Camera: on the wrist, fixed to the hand. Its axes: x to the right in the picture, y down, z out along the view.
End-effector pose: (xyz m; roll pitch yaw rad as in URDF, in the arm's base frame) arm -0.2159 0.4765 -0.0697 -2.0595 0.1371 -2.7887
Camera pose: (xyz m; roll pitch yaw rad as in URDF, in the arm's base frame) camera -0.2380 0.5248 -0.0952 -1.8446 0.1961 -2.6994
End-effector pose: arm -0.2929 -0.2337 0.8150 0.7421 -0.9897 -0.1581
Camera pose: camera -0.2843 -0.1761 0.8244 1.0550 -1.0716 -0.2894
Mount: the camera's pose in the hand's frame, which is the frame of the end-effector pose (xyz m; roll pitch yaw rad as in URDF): 0.0075 0.0467 -0.0352 0.1995 -0.1054 0.0115
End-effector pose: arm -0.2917 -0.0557 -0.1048 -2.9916 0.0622 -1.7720
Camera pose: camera -0.3439 -0.0544 -0.0775 -2.7910 0.1681 -1.7675
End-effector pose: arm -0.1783 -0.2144 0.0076 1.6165 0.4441 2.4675
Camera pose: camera -0.2204 -0.2230 0.0480 1.7669 0.4348 2.3508
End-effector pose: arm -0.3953 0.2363 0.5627 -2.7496 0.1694 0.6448
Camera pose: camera -0.3534 0.1970 0.5759 -2.5428 0.2711 0.6756
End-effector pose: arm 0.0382 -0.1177 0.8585 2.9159 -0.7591 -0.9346
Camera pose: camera -0.0071 -0.1197 0.8961 -3.1386 -0.6584 -0.9785
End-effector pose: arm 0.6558 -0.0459 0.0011 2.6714 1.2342 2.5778
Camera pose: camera 0.6255 0.0036 0.0114 2.6492 1.3165 2.3457
